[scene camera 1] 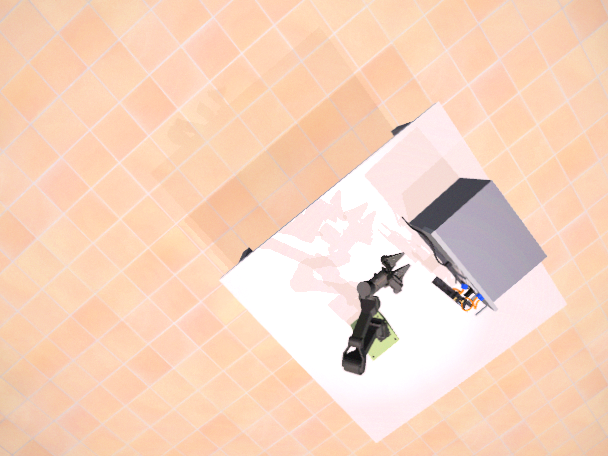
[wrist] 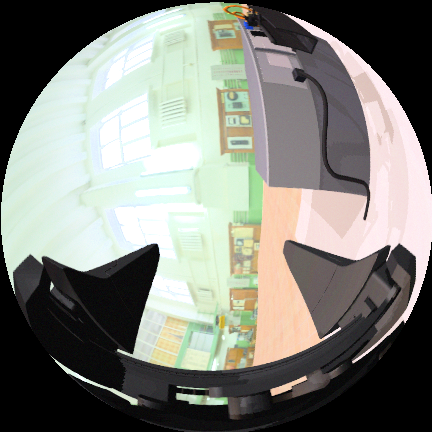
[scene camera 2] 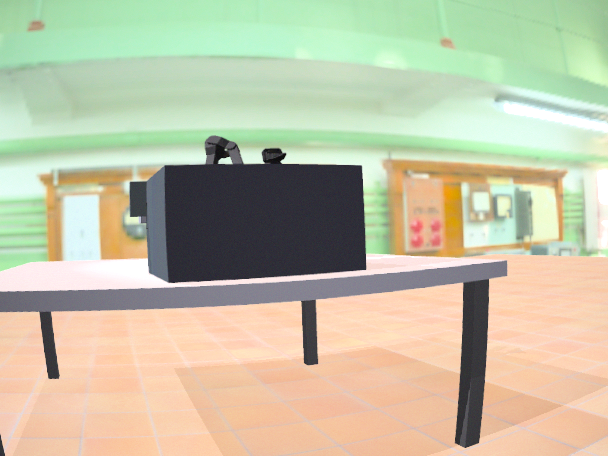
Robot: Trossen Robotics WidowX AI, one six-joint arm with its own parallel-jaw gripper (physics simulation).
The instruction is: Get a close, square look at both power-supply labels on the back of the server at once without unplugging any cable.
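Places are measured from the arm's base along level axes (x right, y back, z down), in centimetres.
Pixels of known places: gripper, fingertip midpoint: [scene camera 1: 407, 258] [wrist: 223, 249]; arm's base, link origin: [scene camera 1: 381, 332].
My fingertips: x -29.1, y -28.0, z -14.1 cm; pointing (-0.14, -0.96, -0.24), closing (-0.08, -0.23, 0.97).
Observation:
Ahead of a thing's pixels: the offset from my fingertips to its top centre. "pt": to the spot under its first point.
The grey server [scene camera 1: 492, 245] [scene camera 2: 265, 220] [wrist: 295, 140] stands on the table; in the wrist view its back is at the upper right, seen steeply from the side. A black cable {pt dx +10.4, dy -13.3, dz +14.5 cm} [wrist: 326, 130] runs from a plug on the back. Orange cables {pt dx +40.2, dy -10.3, dz +8.2 cm} [scene camera 1: 468, 304] [wrist: 233, 10] and a dark box-shaped part [scene camera 1: 446, 289] [scene camera 2: 138, 199] [wrist: 291, 32] stand out from the back, at the wrist view's top edge. No power-supply label can be made out. My gripper [scene camera 1: 406, 260] [wrist: 223, 249] is open and empty, apart from the server, on its back side.
The white table [scene camera 1: 440, 380] [scene camera 2: 225, 300] bears the server and my arm [scene camera 1: 364, 325]. A green plate [scene camera 1: 385, 345] lies beside the arm. In scene camera 2 the server hides most of the arm. The black cable's free end hangs near the server's lower corner.

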